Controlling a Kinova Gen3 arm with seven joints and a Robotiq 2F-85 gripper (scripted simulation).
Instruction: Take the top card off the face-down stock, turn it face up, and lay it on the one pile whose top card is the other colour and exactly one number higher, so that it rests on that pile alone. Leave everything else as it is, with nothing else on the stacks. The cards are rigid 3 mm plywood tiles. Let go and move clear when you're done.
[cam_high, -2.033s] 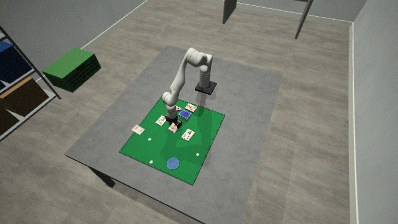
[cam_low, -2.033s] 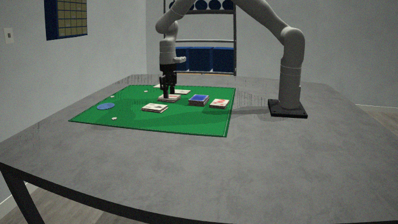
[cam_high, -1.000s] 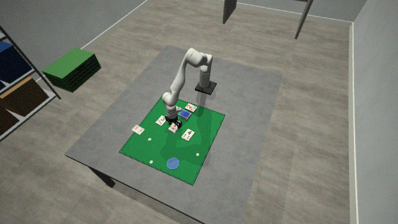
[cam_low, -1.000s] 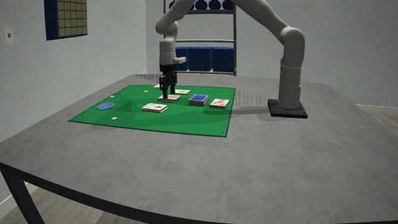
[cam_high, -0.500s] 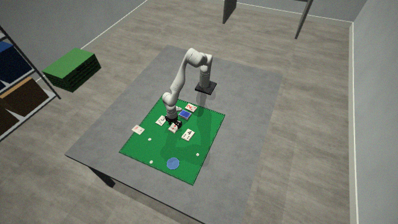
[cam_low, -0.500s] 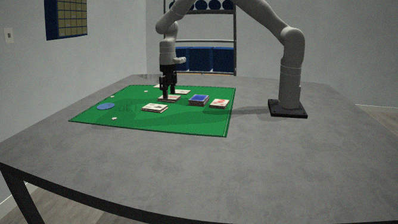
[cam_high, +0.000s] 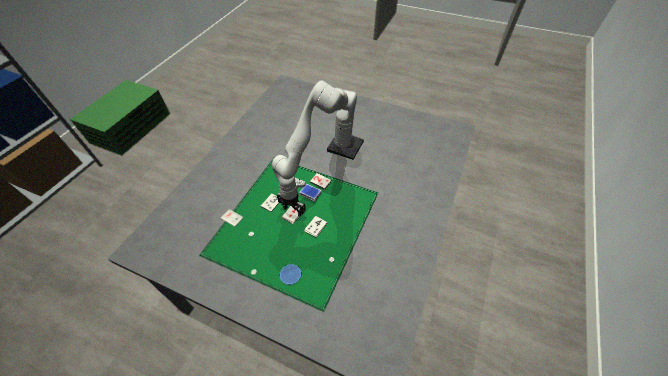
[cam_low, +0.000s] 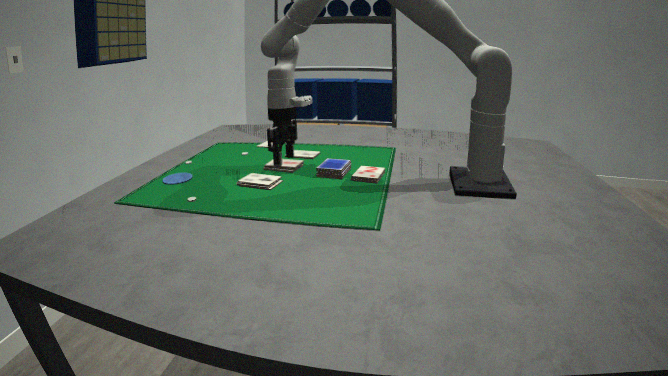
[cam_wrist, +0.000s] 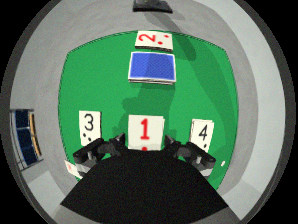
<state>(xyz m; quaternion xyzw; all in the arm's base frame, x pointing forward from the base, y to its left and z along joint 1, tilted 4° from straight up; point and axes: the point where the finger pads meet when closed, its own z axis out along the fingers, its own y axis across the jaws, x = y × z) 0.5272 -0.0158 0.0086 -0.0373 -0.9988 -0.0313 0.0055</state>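
Now: hand 4 cm short of the green mat, 3 cm to the right of it and 4 cm above it.
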